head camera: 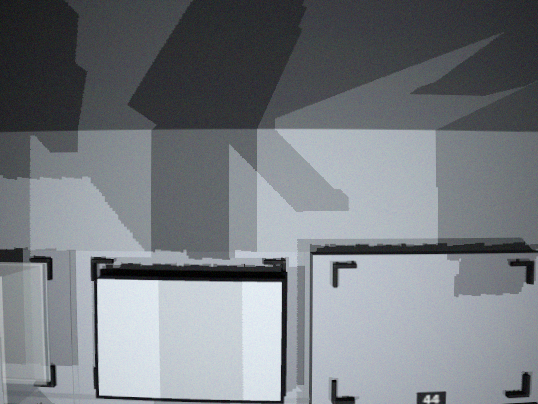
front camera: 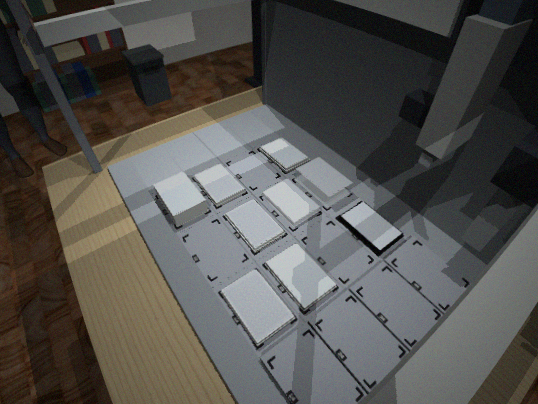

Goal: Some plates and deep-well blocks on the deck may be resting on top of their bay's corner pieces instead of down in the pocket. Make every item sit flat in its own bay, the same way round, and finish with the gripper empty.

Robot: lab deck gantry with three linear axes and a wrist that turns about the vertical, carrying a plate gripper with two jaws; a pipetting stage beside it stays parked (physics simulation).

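Frame: origin at the robot's base, x ahead, y left, z up, level; metres.
Seen in the pictures: gripper, fingertip midpoint: point(front camera: 485, 228); robot's base, origin of the base link: point(front camera: 156, 196).
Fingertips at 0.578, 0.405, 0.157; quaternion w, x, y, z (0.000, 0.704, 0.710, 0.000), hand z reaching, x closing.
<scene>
Offsets run from my fingertips to a thing's top centre, as dx, dy, dz. "spot": to the spot under its first point.
In the front view a tall white block {-0.514, -0.362, -0.116} point(front camera: 182, 200) stands at the left end of the deck. White-topped plates {-0.514, -0.255, -0.143} point(front camera: 220, 185) {-0.510, -0.042, -0.140} point(front camera: 284, 154) {-0.354, -0.145, -0.139} point(front camera: 291, 201) {-0.350, -0.255, -0.143} point(front camera: 255, 225) {-0.186, -0.255, -0.143} point(front camera: 301, 276) {-0.186, -0.362, -0.143} point(front camera: 258, 306) lie in several bays, lengthwise alike. A clear-looking plate {-0.350, -0.041, -0.116} point(front camera: 325, 177) is at the back; a clear item {spot: -0.288, -0.034, -0.132} point(head camera: 22, 325) is cut off at the head view's left edge. A black plate with a white top {-0.183, -0.045, -0.140} point(front camera: 371, 227) point(head camera: 200, 340) lies at the back right, dark corner pieces showing at its far edge. Whether it sits in its pocket is hard to tell. The gripper jaws do not show in either view.
A grey column point(front camera: 462, 90) hangs over the back right. Bay 44 {spot: -0.031, -0.036, -0.143} point(head camera: 420, 325) shows bare corner pieces right of the black plate. A dark panel point(front camera: 345, 85) rises behind the deck. A wooden table edge point(front camera: 115, 280) runs along the left; a bin point(front camera: 148, 75) stands beyond.
</scene>
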